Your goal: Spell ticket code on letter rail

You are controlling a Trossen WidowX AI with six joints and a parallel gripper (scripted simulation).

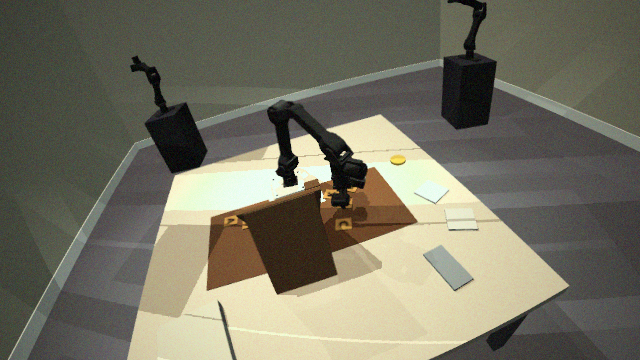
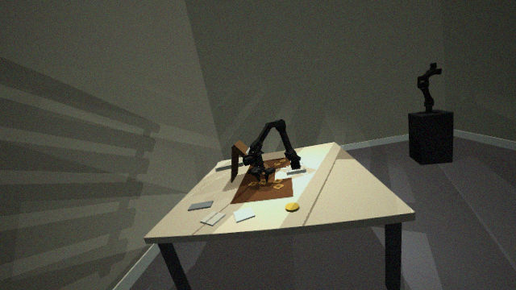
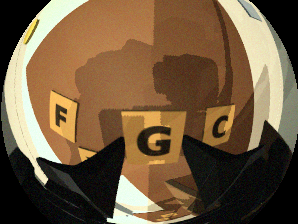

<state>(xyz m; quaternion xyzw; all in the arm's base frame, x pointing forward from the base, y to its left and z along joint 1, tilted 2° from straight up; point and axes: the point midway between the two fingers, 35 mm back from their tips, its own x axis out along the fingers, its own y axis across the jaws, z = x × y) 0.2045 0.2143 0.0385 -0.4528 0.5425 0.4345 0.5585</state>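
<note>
Now: the tile marked c 90 mm ahead of my gripper tip, 20 mm to the right of it and 20 mm below it. From my gripper tip the other things lie so: tile marked f: 120 mm behind, 40 mm to the left, 20 mm below; brown mat: 180 mm to the right, 20 mm below, 10 mm behind; orange tile marked g: right at my gripper tip.
</note>
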